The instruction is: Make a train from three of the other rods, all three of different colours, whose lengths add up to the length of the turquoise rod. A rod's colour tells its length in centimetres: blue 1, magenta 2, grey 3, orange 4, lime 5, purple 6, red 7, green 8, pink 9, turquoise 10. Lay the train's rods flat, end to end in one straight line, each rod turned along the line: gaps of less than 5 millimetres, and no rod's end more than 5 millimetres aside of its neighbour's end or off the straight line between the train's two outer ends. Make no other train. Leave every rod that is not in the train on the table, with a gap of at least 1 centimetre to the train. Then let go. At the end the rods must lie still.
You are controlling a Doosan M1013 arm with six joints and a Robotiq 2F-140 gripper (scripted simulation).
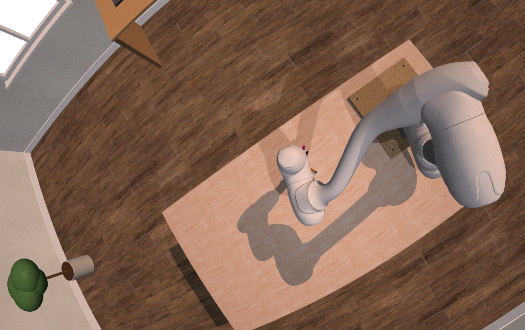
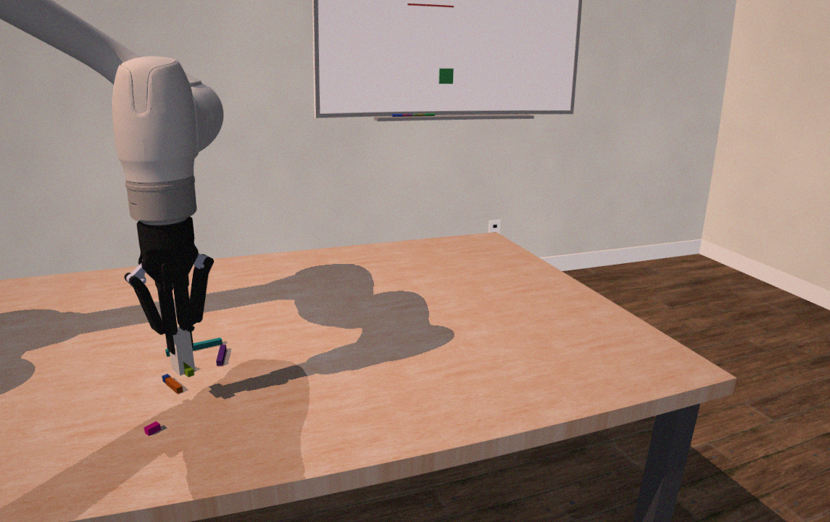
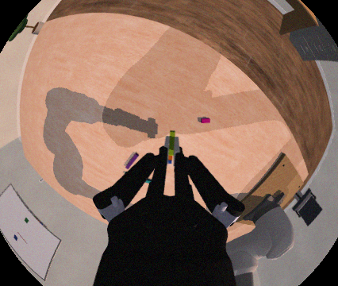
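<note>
My gripper is now 8 cm above the orange rod, 4 cm to the right of it and 2 cm past it. Also, from my hand: purple rod: 12 cm to the left, 8 cm below, 7 cm ahead; then blue rod: 8 cm below, 7 cm to the left, 3 cm behind; then lime rod: 3 cm below.
</note>
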